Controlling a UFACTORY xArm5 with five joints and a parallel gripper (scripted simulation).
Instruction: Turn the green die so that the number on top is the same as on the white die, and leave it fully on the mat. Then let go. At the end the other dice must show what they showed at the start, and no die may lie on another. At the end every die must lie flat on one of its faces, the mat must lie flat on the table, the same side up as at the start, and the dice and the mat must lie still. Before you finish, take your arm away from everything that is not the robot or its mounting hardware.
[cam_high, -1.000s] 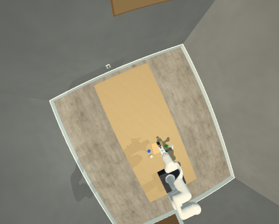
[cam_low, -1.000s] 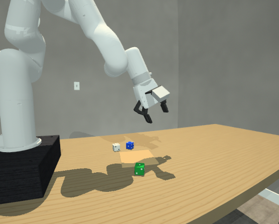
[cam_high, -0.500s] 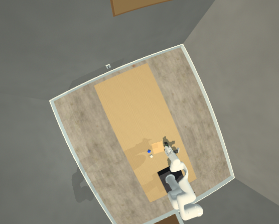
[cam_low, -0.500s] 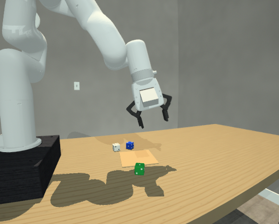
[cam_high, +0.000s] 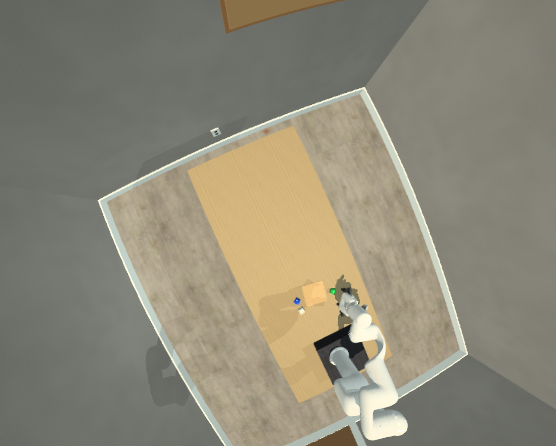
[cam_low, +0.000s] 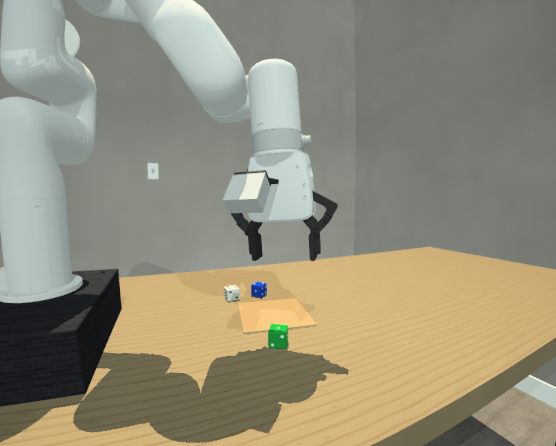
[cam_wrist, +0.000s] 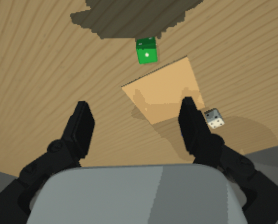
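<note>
Right now the green die is 14 cm below my hand, 1 cm to the left of it and 1 cm behind it. Round my hand: blue die 24 cm to the left, 14 cm below, 4 cm ahead; then tan mat 16 cm below, 12 cm to the left, 3 cm ahead; then white die 24 cm to the left, 14 cm below, 3 cm behind.
</note>
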